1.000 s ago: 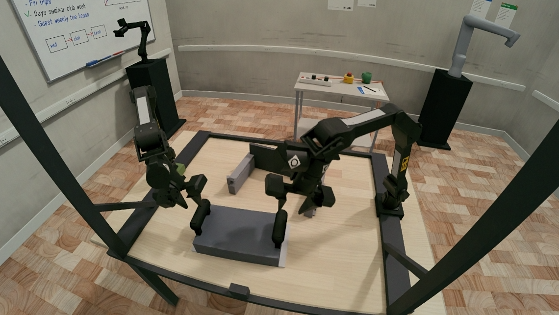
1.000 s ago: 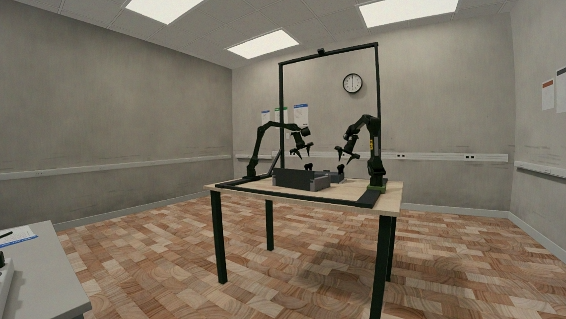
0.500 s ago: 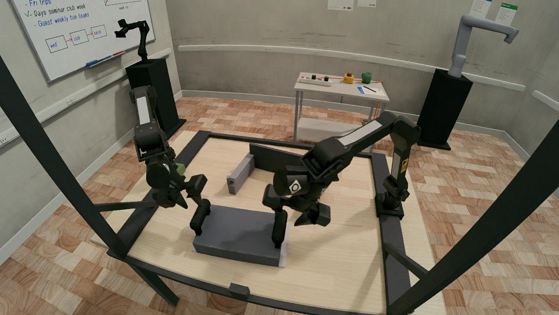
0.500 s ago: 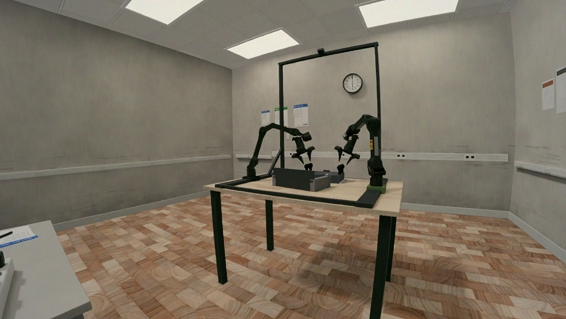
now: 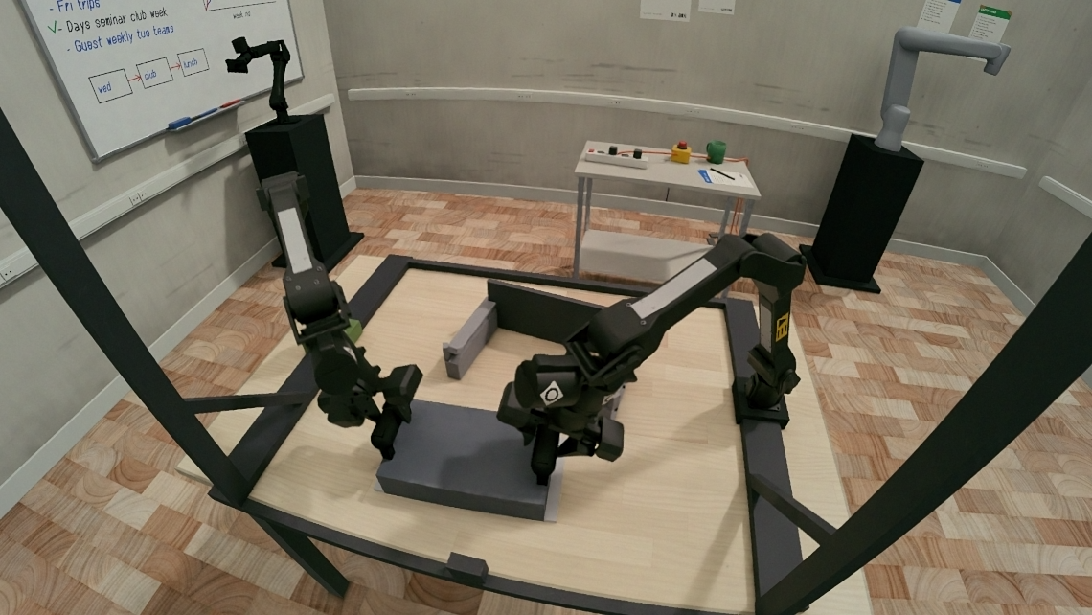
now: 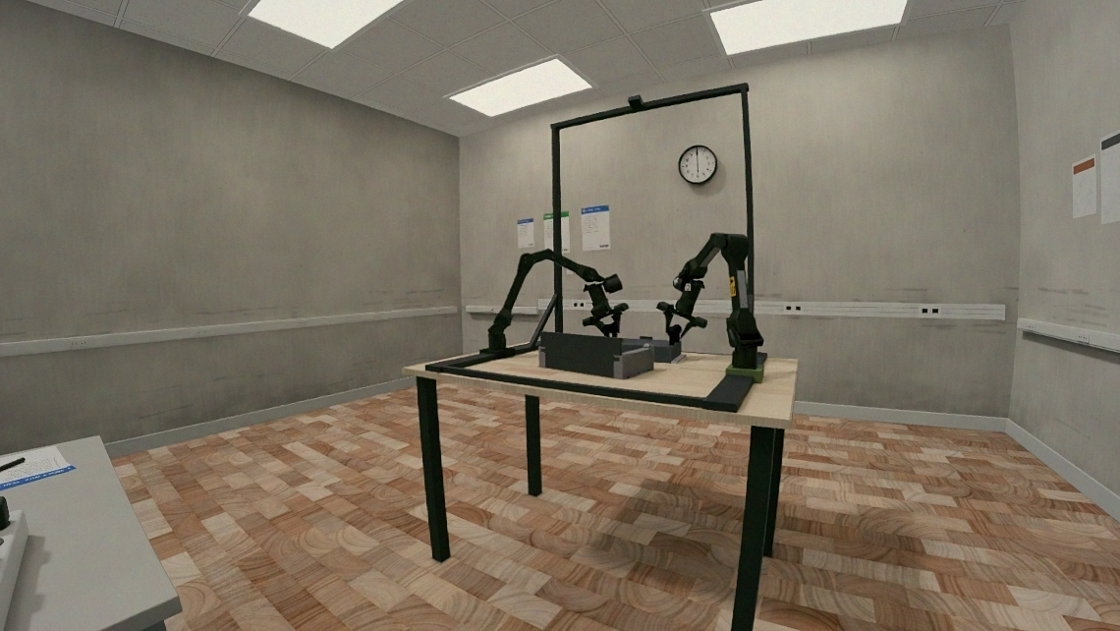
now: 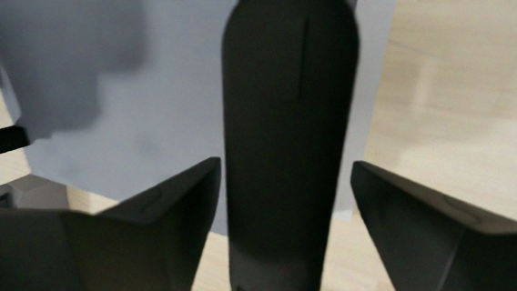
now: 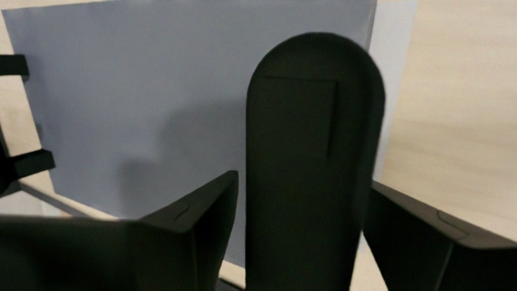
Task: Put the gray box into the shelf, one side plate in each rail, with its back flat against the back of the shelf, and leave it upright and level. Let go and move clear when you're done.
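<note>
The gray box lies 140 mm to the right of my left hand and 60 mm below it. From my left hand the other things lie so: dark back plate: 350 mm ahead, 220 mm to the right, 40 mm below.
My right hand is 10 mm past the gray box, 130 mm to the right of it and 60 mm above it. Also, from my right hand: dark back plate 340 mm ahead, 40 mm to the left, 30 mm below.
</note>
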